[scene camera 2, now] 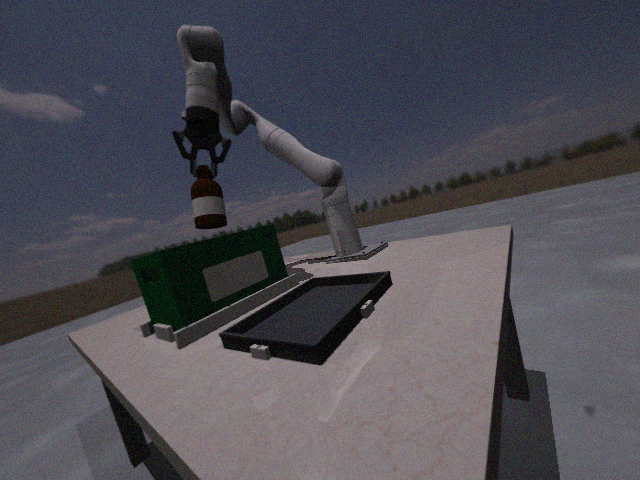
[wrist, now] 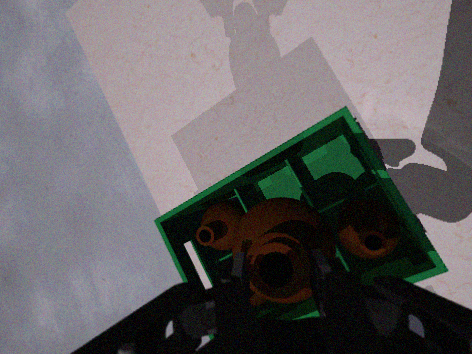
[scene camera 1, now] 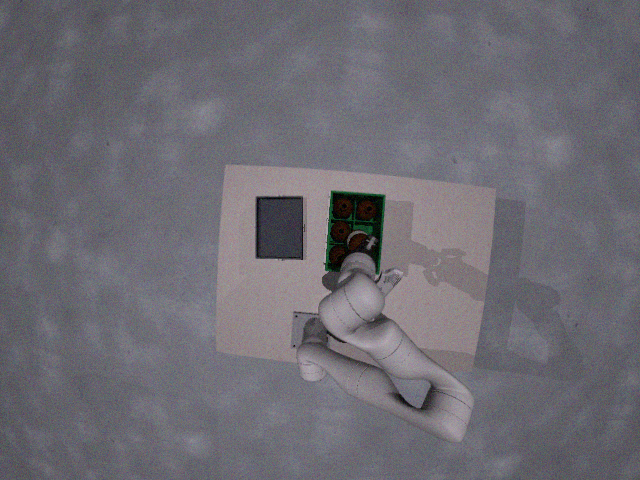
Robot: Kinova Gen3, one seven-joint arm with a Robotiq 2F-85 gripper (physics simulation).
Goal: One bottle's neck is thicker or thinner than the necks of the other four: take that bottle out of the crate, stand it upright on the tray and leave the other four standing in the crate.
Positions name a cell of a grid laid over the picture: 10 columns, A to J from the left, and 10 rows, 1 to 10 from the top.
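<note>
The gripper (scene camera 2: D4) appears in the wrist view (wrist: F8) as well, and the scene also contains a dark tray (scene camera 2: E8).
</note>
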